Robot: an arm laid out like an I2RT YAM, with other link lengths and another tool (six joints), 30 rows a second.
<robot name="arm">
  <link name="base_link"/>
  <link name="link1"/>
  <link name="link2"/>
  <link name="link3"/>
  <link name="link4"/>
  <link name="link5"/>
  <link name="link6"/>
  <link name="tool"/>
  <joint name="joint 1" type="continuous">
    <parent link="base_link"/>
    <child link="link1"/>
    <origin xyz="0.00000 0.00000 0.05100" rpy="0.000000 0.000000 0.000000"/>
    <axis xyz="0 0 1"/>
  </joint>
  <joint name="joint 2" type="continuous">
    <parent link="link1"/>
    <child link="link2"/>
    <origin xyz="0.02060 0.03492 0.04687" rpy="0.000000 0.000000 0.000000"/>
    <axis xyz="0 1 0"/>
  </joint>
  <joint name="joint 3" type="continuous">
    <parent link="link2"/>
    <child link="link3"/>
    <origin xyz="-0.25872 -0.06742 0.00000" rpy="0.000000 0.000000 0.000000"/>
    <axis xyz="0 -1 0"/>
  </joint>
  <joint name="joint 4" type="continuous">
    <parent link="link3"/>
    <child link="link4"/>
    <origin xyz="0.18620 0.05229 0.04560" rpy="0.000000 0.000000 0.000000"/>
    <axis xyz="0 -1 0"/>
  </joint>
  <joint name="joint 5" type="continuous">
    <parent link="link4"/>
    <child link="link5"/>
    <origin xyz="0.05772 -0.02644 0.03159" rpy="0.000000 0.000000 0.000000"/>
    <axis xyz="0 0 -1"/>
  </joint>
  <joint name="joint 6" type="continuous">
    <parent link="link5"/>
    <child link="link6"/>
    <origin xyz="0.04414 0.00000 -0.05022" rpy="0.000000 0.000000 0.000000"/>
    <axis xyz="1 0 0"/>
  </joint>
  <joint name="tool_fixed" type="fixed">
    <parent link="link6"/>
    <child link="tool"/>
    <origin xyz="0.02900 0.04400 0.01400" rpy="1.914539 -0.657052 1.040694"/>
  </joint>
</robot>
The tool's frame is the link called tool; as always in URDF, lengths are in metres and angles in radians. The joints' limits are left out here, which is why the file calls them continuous.
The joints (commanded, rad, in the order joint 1, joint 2, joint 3, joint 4, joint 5, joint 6), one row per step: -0.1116, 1.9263, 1.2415, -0.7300, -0.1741, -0.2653; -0.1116, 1.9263, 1.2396, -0.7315, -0.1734, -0.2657; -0.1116, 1.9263, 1.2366, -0.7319, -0.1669, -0.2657; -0.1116, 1.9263, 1.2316, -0.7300, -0.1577, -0.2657; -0.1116, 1.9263, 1.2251, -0.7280, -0.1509, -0.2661; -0.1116, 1.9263, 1.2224, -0.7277, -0.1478, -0.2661; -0.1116, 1.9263, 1.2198, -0.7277, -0.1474, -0.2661; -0.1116, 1.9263, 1.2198, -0.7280, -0.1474, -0.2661; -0.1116, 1.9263, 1.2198, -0.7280, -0.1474, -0.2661; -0.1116, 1.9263, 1.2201, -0.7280, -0.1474, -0.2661; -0.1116, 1.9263, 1.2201, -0.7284, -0.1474, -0.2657; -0.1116, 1.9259, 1.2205, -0.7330, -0.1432, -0.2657; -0.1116, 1.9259, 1.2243, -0.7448, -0.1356, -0.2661; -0.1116, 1.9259, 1.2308, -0.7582, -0.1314, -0.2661; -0.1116, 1.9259, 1.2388, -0.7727, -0.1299, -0.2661; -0.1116, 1.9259, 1.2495, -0.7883, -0.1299, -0.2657; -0.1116, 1.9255, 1.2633, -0.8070, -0.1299, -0.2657; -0.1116, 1.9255, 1.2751, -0.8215, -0.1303, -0.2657; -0.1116, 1.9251, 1.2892, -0.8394, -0.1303, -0.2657
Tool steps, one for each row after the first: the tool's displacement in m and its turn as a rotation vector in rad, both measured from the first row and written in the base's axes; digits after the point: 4 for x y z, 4 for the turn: -0.0006, 0.0000, -0.0004, -0.0004, 0.0034, 0.0003; -0.0012, -0.0003, -0.0013, -0.0064, 0.0075, -0.0007; -0.0020, -0.0008, -0.0027, -0.0151, 0.0116, -0.0021; -0.0031, -0.0012, -0.0042, -0.0213, 0.0167, -0.0027; -0.0037, -0.0013, -0.0048, -0.0241, 0.0195, -0.0031; -0.0042, -0.0013, -0.0053, -0.0242, 0.0221, -0.0031; -0.0042, -0.0013, -0.0053, -0.0242, 0.0224, -0.0031; -0.0042, -0.0013, -0.0053, -0.0242, 0.0224, -0.0031; -0.0042, -0.0013, -0.0052, -0.0242, 0.0221, -0.0031; -0.0042, -0.0013, -0.0052, -0.0241, 0.0226, -0.0035; -0.0047, -0.0015, -0.0053, -0.0278, 0.0268, -0.0040; -0.0054, -0.0019, -0.0051, -0.0345, 0.0355, -0.0046; -0.0057, -0.0022, -0.0042, -0.0379, 0.0429, -0.0050; -0.0059, -0.0022, -0.0028, -0.0386, 0.0495, -0.0051; -0.0056, -0.0023, -0.0010, -0.0381, 0.0544, -0.0054; -0.0051, -0.0023, 0.0016, -0.0376, 0.0589, -0.0053; -0.0045, -0.0024, 0.0037, -0.0369, 0.0615, -0.0052; -0.0040, -0.0024, 0.0063, -0.0365, 0.0649, -0.0051
